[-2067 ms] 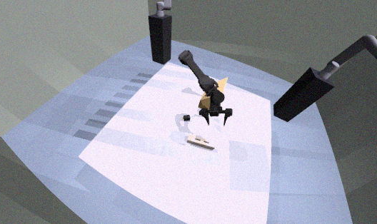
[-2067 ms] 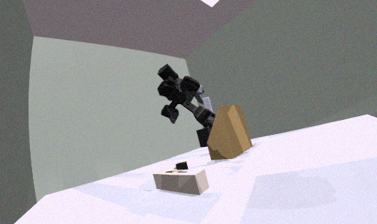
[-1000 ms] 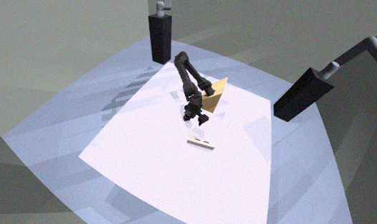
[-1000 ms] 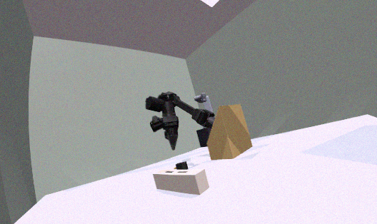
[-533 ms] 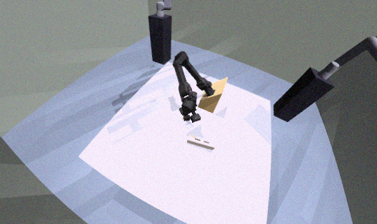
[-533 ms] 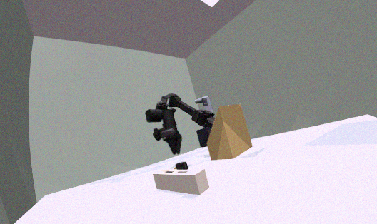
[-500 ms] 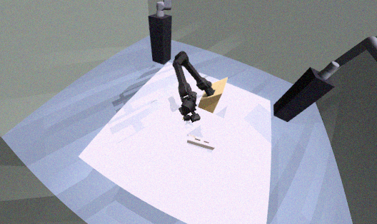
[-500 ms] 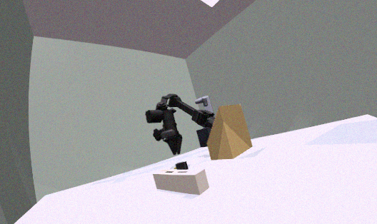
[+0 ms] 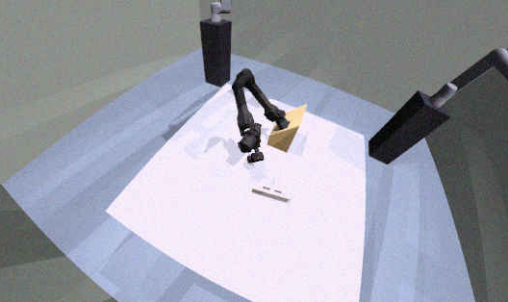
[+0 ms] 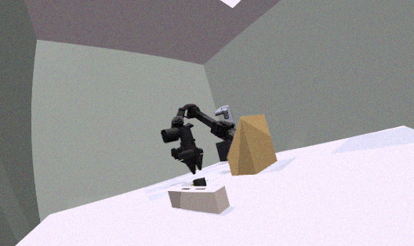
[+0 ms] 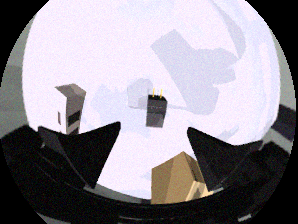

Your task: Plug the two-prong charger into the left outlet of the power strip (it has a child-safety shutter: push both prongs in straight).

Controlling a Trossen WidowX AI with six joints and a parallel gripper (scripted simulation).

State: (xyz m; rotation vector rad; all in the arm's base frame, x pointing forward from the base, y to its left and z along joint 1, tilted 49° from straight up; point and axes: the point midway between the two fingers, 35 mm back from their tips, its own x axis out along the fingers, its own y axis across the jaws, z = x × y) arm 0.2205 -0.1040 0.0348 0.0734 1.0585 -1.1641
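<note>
The dark two-prong charger lies 1 cm ahead of my gripper tip, 2 cm to the right of it and 5 cm below it.
</note>
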